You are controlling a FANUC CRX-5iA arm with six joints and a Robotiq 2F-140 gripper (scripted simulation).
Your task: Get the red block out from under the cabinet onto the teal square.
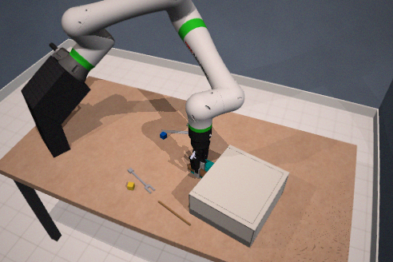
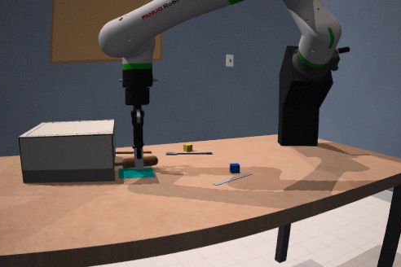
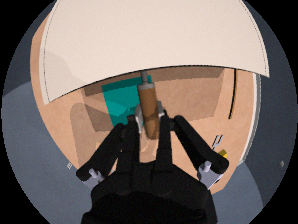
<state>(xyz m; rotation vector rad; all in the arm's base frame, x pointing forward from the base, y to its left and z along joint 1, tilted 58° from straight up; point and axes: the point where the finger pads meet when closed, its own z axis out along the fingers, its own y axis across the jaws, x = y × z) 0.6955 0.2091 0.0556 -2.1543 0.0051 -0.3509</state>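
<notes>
My gripper is now 4 cm to the right of the teal square, 4 cm above it and 1 cm short of it. Also, from my hand: red block (19 cm ahead, 6 cm to the left, 2 cm below); wooden stick (22 cm to the right, 6 cm ahead, 3 cm below); long hook tool (11 cm ahead, 5 cm to the left, 2 cm below).
</notes>
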